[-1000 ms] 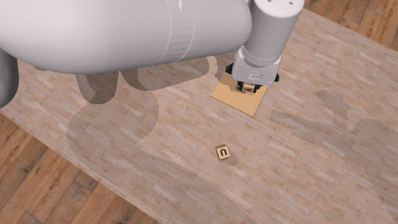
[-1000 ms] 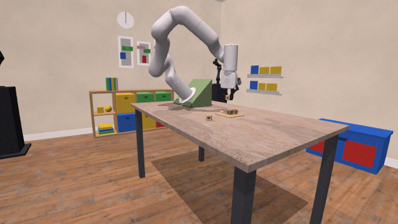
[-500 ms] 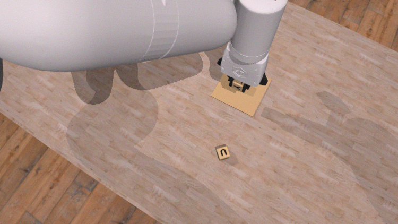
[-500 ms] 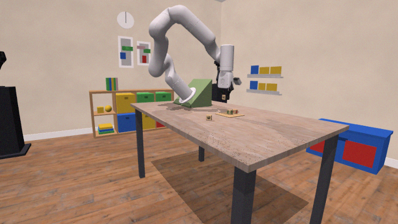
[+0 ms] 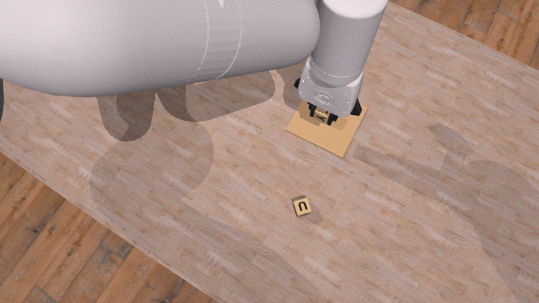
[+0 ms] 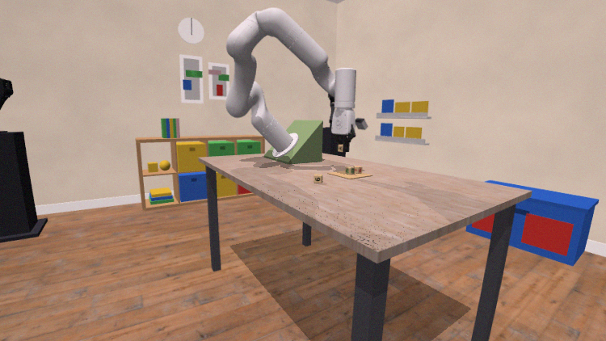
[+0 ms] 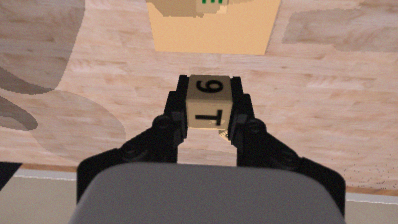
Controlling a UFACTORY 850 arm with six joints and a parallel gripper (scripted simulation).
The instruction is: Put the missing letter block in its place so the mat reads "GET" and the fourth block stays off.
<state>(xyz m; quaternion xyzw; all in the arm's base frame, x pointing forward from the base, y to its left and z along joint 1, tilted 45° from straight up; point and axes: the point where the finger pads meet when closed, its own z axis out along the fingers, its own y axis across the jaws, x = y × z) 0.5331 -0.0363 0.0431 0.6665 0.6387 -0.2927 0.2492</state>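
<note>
The tan mat is 12 cm below my hand and 5 cm to the left of it. Also, from my hand: block (1 cm below).
</note>
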